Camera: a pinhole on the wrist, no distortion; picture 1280 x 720 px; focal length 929.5 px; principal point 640.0 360.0 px. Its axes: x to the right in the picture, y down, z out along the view. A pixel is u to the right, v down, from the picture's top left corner.
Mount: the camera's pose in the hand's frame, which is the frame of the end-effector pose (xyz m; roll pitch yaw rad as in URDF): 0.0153 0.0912 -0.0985 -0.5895 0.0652 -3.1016
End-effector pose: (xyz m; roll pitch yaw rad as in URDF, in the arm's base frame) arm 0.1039 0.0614 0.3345 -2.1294 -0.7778 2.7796
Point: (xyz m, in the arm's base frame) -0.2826 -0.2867 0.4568
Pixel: 221 270
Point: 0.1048 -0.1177 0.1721
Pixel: 1135 155
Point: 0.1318 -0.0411 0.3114
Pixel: 941 529
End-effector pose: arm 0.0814 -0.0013 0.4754 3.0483 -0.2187 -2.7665
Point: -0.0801 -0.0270 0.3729
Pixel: 112 95
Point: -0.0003 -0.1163 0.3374
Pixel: 402 412
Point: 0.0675 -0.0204 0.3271
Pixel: 697 220
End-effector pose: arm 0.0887 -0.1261 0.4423 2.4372 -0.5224 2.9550
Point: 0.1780 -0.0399 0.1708
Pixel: 1166 170
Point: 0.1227 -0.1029 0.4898
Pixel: 791 183
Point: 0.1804 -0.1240 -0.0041
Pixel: 1220 397
